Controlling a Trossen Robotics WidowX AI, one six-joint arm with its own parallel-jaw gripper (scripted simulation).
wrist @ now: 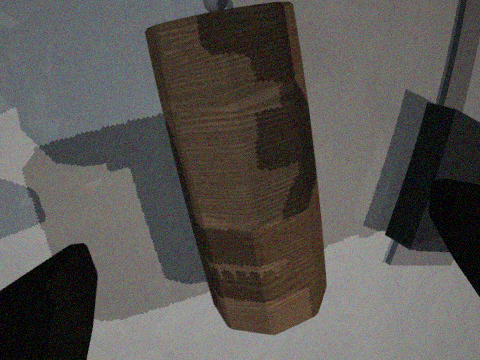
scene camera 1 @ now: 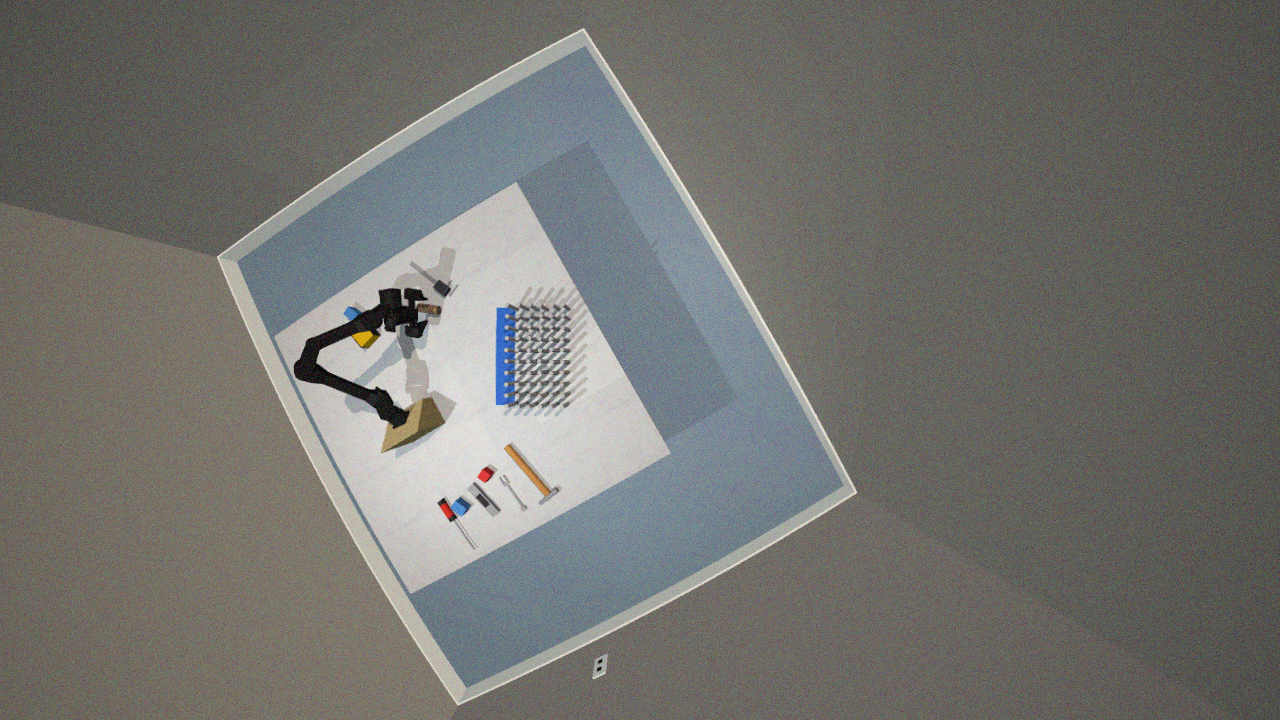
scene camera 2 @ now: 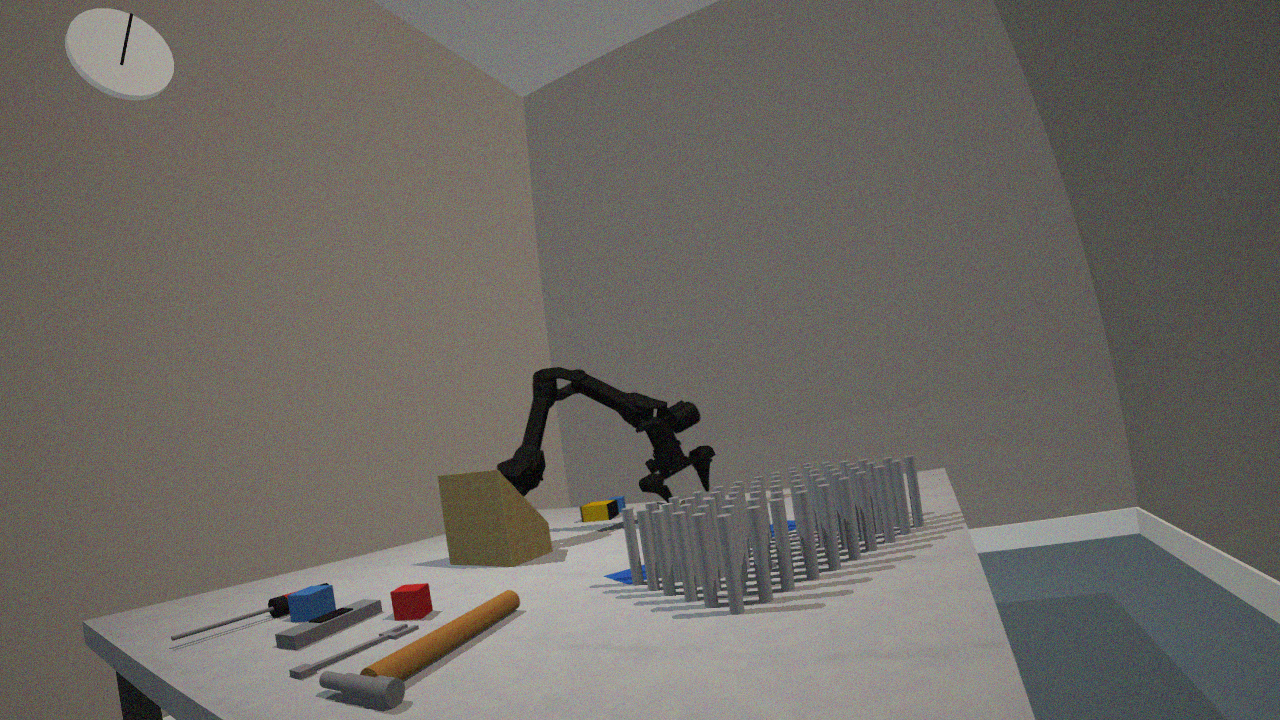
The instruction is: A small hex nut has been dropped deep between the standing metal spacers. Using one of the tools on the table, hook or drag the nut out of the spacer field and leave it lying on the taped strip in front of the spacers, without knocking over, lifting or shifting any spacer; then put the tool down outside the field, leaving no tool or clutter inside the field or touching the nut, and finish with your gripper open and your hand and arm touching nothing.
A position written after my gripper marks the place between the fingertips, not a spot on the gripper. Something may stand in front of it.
Observation:
My gripper (scene camera 2: 692, 500) is open, with nothing in its grasp. Also in view: a grey bar (scene camera 2: 309, 632), a red cube (scene camera 2: 409, 602) and a blue taped strip (scene camera 1: 501, 343).
My gripper shows as well in the wrist view (wrist: 266, 231) and in scene camera 1 (scene camera 1: 427, 309). The wrist view misses the grey bar: it is out of frame. The wrist view does not show the red cube: it is out of frame.

